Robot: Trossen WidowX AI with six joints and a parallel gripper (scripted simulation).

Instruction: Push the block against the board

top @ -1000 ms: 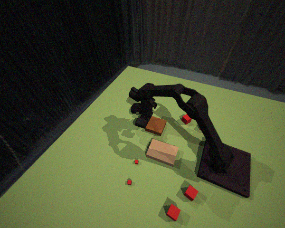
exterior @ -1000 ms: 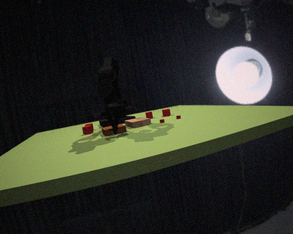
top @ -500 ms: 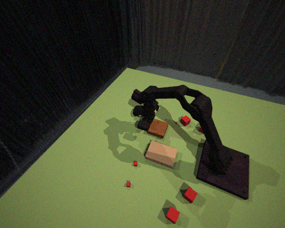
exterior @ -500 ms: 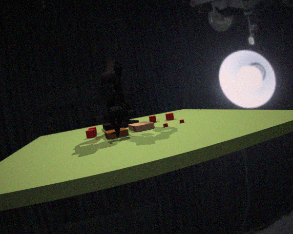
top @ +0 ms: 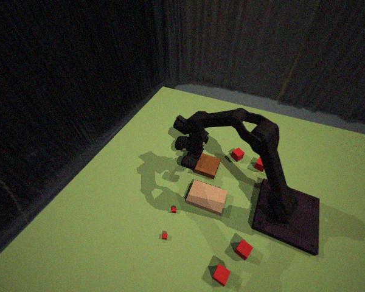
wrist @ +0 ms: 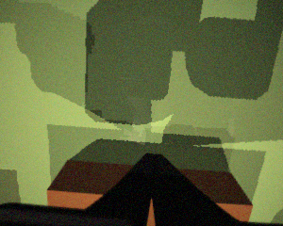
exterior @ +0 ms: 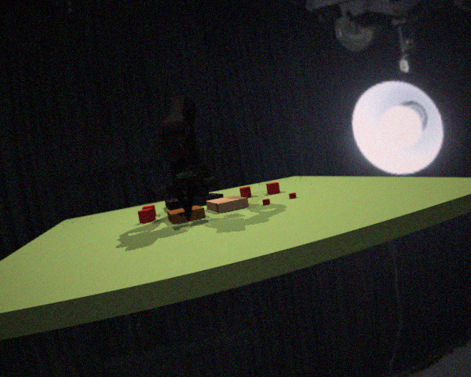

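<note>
Right now the square block is 6 cm behind my gripper tip. Round my gripper tip: board: 10 cm behind, 15 cm to the left.
</note>
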